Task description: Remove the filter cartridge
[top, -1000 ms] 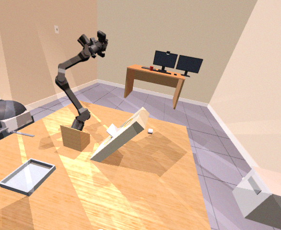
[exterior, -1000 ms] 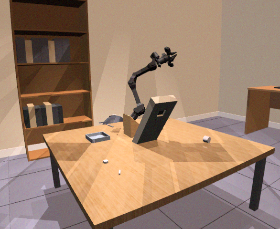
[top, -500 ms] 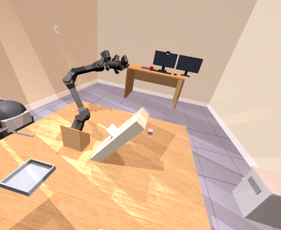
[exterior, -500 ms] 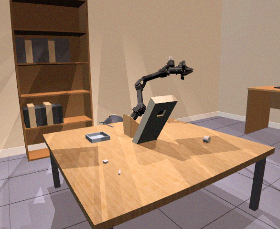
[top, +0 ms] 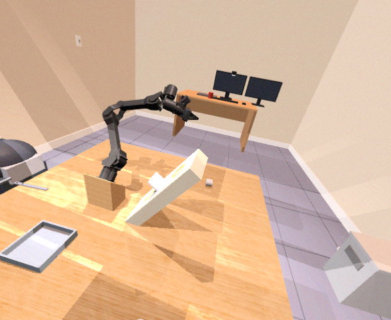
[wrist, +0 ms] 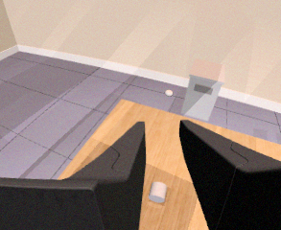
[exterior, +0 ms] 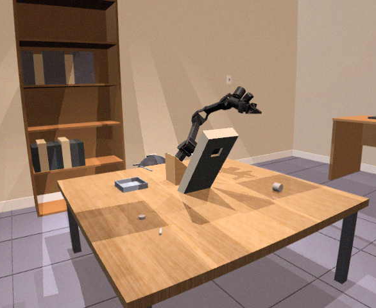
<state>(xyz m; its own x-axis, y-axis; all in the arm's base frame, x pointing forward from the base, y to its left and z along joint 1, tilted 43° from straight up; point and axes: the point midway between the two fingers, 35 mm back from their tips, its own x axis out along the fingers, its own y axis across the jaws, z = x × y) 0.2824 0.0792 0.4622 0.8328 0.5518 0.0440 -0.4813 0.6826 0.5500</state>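
The round white filter cartridge lies 35 cm to the right of my gripper tip, 15 cm below it and 5 cm ahead of it. From my gripper tip the other things lie so: small peg: 72 cm to the right, 42 cm below, 28 cm ahead; then grey tray: 67 cm to the right, 41 cm below, 33 cm behind.
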